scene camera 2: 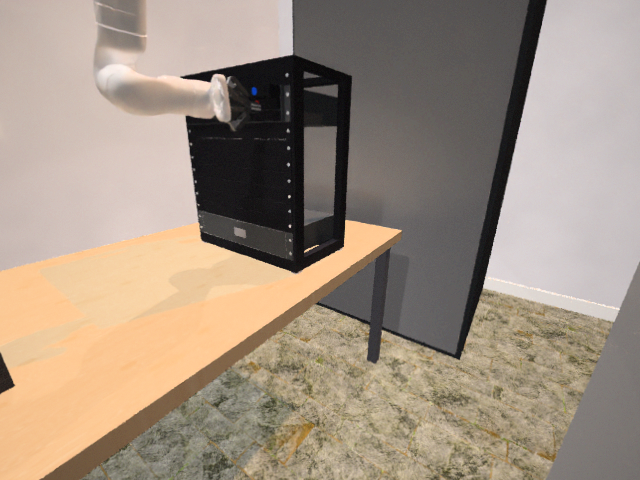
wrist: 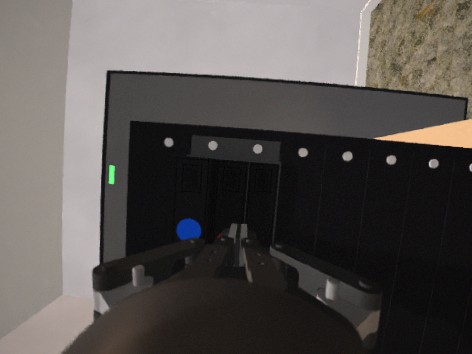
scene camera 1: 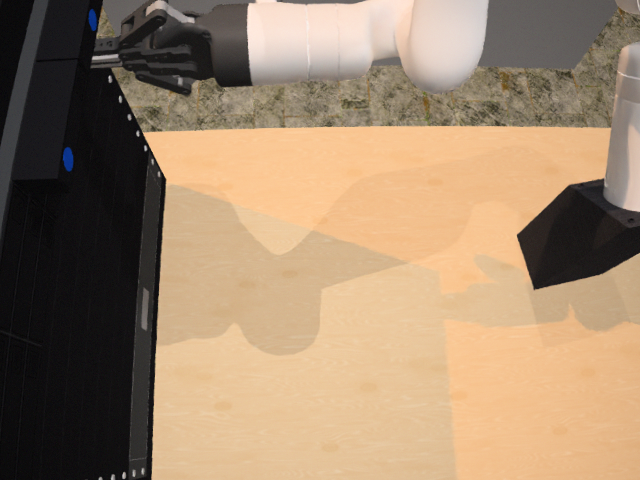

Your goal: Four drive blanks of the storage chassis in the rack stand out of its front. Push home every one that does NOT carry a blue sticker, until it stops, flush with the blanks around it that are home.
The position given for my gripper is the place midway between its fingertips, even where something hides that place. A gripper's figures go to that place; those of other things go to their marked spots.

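Labels:
A black rack (scene camera 2: 249, 190) is 0.96 m from the lens; my gripper (scene camera 2: 259, 108) is 0.86 m from the lens.

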